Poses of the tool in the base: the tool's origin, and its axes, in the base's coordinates. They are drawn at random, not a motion.
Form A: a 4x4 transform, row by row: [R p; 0 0 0 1], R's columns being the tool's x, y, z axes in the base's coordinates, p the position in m. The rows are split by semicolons.
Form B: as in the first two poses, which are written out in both.
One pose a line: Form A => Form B
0.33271 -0.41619 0.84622 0.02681; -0.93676 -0.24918 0.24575 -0.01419; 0.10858 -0.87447 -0.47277 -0.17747; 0 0 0 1 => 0.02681 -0.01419 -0.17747 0.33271 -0.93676 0.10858 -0.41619 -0.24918 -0.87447
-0.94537 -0.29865 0.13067 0.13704; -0.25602 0.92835 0.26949 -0.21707; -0.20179 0.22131 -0.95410 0.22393; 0 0 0 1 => 0.13704 -0.21707 0.22393 -0.94537 -0.25602 -0.20179 -0.29865 0.92835 0.22131
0.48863 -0.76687 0.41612 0.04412; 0.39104 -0.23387 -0.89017 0.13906; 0.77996 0.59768 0.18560 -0.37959; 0 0 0 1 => 0.04412 0.13906 -0.37959 0.48863 0.39104 0.77996 -0.76687 -0.23387 0.59768
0.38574 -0.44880 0.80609 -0.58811; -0.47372 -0.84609 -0.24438 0.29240; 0.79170 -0.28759 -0.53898 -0.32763; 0 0 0 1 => -0.58811 0.29240 -0.32763 0.38574 -0.47372 0.79170 -0.44880 -0.84609 -0.28759
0.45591 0.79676 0.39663 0.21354; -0.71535 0.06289 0.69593 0.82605; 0.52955 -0.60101 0.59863 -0.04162; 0 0 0 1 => 0.21354 0.82605 -0.04162 0.45591 -0.71535 0.52955 0.79676 0.06289 -0.60101
